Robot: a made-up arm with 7 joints. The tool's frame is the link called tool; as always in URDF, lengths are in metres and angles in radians. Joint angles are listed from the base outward. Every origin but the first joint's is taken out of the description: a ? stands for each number. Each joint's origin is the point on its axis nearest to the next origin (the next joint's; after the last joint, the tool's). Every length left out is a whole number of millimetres.
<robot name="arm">
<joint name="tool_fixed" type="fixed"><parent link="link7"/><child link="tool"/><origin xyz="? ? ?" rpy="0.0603 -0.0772 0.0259"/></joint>
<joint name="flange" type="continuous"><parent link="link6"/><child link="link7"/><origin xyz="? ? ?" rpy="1.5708 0.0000 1.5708"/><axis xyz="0 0 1"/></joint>
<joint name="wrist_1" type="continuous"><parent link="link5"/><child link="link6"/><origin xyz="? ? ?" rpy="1.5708 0.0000 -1.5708"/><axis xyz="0 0 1"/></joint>
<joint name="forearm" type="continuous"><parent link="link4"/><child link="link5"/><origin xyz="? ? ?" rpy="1.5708 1.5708 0.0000"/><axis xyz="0 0 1"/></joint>
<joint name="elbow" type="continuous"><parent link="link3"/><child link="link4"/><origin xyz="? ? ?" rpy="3.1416 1.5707 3.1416"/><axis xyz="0 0 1"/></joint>
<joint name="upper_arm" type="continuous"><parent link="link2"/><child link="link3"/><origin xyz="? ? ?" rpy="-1.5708 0.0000 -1.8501"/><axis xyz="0 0 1"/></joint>
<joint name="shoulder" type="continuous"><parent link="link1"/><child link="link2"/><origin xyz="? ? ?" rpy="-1.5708 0.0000 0.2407"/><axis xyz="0 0 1"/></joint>
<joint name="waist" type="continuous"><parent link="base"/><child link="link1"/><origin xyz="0.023 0.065 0.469" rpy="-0.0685 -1.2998 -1.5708"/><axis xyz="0 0 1"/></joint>
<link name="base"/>
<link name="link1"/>
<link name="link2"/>
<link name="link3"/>
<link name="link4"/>
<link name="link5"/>
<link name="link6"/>
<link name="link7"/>
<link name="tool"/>
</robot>
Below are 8 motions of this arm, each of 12 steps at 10 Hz.
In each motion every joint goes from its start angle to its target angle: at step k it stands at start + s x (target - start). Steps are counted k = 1, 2, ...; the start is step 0. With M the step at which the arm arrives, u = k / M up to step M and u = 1 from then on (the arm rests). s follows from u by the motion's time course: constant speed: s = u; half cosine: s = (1 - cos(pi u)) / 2; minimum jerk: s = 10 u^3 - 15 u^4 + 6 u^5.
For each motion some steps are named. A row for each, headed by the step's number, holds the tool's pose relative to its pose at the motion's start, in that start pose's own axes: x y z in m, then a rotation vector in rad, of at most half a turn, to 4 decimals.
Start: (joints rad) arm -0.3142 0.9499 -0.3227 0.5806 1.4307 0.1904 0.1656
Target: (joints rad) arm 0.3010 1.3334 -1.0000 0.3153 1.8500 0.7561 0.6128
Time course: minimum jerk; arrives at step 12
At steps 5, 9, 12:
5: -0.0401 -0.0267 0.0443 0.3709 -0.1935 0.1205
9: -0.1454 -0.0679 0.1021 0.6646 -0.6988 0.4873
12: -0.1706 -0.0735 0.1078 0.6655 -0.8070 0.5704

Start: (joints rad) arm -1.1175 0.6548 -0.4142 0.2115 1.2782 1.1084 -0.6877
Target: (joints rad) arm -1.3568 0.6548 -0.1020 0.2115 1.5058 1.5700 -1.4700
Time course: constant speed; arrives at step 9
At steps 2, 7, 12:
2: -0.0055 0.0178 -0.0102 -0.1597 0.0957 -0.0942
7: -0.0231 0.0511 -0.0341 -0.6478 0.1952 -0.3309
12: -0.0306 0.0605 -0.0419 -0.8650 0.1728 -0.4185

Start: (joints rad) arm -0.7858 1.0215 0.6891 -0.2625 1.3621 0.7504 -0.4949
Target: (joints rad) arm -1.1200 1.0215 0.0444 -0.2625 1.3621 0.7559 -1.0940
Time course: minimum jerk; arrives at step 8
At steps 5, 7, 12:
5: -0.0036 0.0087 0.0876 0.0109 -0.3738 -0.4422
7: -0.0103 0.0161 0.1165 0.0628 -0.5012 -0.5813
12: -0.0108 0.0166 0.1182 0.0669 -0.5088 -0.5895

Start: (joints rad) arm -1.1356 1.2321 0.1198 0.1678 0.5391 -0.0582 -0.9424
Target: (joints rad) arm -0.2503 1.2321 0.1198 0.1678 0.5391 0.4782 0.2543
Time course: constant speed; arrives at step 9
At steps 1, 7, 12:
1: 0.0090 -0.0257 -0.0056 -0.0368 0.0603 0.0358
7: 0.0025 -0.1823 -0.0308 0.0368 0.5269 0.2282
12: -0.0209 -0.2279 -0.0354 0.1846 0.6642 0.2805

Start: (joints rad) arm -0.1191 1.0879 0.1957 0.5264 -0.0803 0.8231 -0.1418
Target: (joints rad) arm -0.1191 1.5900 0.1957 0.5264 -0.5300 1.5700 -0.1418
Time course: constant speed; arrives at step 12
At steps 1, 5, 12:
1: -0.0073 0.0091 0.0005 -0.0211 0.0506 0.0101
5: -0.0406 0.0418 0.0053 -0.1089 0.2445 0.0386
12: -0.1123 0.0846 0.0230 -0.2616 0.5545 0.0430

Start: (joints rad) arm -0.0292 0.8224 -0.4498 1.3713 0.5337 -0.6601 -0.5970
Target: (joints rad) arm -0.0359 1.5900 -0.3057 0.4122 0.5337 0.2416 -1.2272
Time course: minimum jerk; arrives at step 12
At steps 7, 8, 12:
7: -0.1820 0.0757 0.0218 -0.0450 0.5603 0.0855
8: -0.2184 0.0819 0.0415 -0.0739 0.6586 0.1182
12: -0.2679 0.0843 0.0800 -0.1234 0.7906 0.1769

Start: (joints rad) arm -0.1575 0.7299 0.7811 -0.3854 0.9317 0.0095 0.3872
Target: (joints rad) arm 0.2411 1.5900 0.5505 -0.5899 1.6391 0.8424 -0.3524
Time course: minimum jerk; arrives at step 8
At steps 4, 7, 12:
4: 0.0454 0.0512 0.0417 0.5518 -0.2227 -0.1930
7: 0.0456 0.0834 0.1102 0.8482 -0.3174 -0.0707
12: 0.0448 0.0842 0.1124 0.8513 -0.3202 -0.0637

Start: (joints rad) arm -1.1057 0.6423 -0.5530 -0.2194 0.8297 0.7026 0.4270
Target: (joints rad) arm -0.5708 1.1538 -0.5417 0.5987 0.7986 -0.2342 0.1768
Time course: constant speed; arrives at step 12
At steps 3, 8, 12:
3: -0.0305 -0.0360 -0.0427 0.1497 -0.1194 -0.3131
8: -0.1053 -0.0621 -0.1280 0.3154 -0.2507 -0.8952
12: -0.1706 -0.0406 -0.1980 0.3805 -0.2773 -1.3796

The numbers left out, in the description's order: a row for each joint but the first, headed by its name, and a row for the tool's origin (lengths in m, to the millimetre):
tool: -0.004 0.002 0.000
flange: -0.047 0.050 0.000
wrist_1: -0.018 -0.019 0.000
forearm: 0.020 -0.144 0.000
elbow: 0.030 -0.027 0.000
upper_arm: -0.164 0.030 0.000
shoulder: -0.058 0.025 0.000

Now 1 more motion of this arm.
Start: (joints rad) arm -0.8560 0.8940 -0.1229 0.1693 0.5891 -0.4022 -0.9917
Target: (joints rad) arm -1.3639 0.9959 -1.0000 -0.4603 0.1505 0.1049 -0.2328
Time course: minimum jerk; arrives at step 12
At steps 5, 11, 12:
5: 0.0168 0.0570 0.0592 0.1433 -0.1781 0.2819
11: 0.0318 0.0881 0.1723 0.1818 -0.5396 0.5505
12: 0.0318 0.0880 0.1730 0.1810 -0.5418 0.5512

